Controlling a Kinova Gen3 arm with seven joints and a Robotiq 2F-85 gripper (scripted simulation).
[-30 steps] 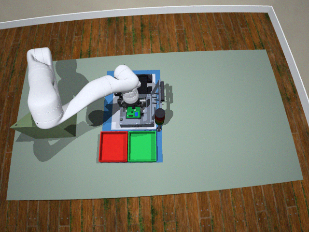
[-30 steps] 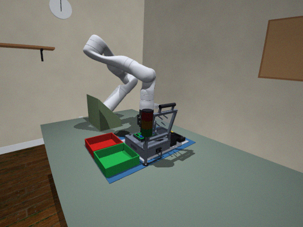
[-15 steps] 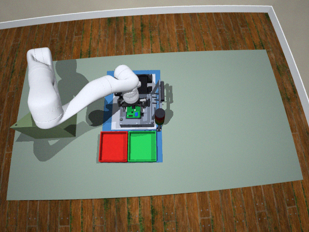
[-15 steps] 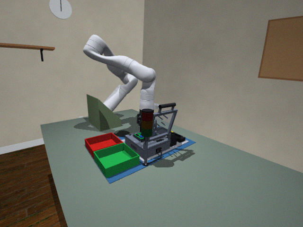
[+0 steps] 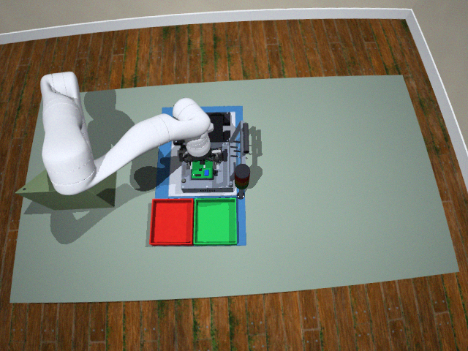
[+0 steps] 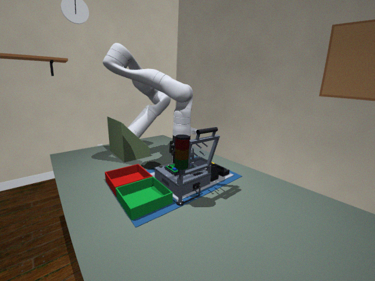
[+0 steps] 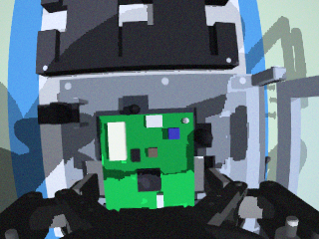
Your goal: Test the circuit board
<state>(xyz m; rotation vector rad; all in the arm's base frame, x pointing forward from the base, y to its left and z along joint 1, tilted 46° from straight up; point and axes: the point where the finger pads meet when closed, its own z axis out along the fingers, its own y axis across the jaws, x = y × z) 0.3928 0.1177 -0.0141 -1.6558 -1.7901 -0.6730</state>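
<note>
My gripper is now right at the green circuit board. Round my hand: nest (10 mm to the left, 10 mm below); then black latch hook (70 mm behind, 60 mm to the left, 10 mm above); then clear lid (120 mm ahead, 110 mm above).
</note>
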